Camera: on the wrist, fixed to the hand. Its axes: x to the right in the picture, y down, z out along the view.
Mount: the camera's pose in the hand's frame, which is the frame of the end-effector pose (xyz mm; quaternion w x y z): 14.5 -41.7 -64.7 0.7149 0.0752 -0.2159 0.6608
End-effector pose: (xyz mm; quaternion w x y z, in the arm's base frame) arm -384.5 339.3 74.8 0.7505 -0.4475 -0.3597 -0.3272
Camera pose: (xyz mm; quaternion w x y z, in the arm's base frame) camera -394.8 262.1 83.0 0.7088 -0.5718 -0.1481 0.3857
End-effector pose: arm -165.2 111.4 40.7 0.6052 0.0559 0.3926 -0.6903
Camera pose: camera -231.4 137.7 8.1 0.9693 0.1959 0.0612 -0.1352
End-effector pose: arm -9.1 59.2 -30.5 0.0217 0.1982 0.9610 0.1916
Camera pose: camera -45.6 6.2 14.2 0.0815 0.8197 0.5658 0.0363
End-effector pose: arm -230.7 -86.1 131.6 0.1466 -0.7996 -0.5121 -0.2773
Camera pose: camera -282.6 -90.9 190.1 0.2376 -0.9589 0.1098 0.1098
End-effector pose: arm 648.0 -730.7 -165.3 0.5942 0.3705 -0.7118 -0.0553
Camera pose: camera 724.3 -745.9 -156.7 0.2798 -0.1727 -0.8861 0.3266
